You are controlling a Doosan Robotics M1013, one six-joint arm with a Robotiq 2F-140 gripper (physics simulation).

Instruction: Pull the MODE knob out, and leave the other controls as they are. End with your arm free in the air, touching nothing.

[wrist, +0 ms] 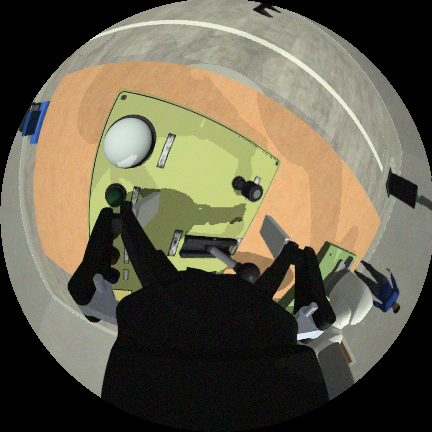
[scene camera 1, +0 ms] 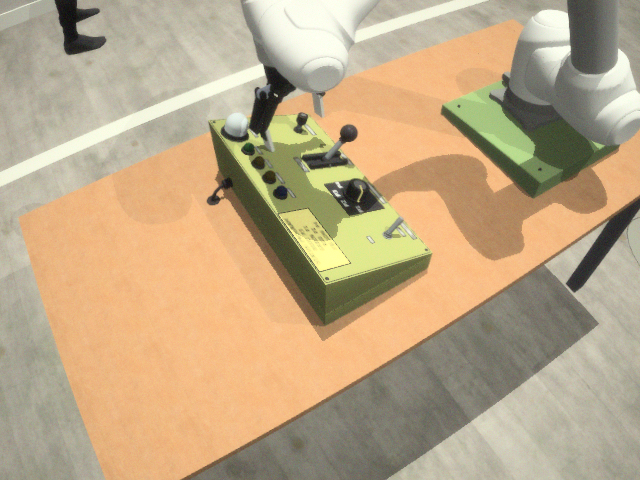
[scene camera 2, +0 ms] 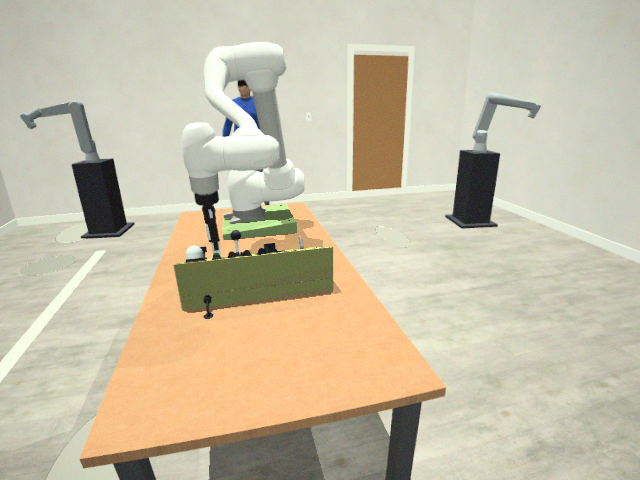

Labels:
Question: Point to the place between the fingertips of the gripper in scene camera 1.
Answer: At 295, 130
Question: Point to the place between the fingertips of the gripper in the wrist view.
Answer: At 211, 212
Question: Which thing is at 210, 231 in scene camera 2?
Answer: The gripper.

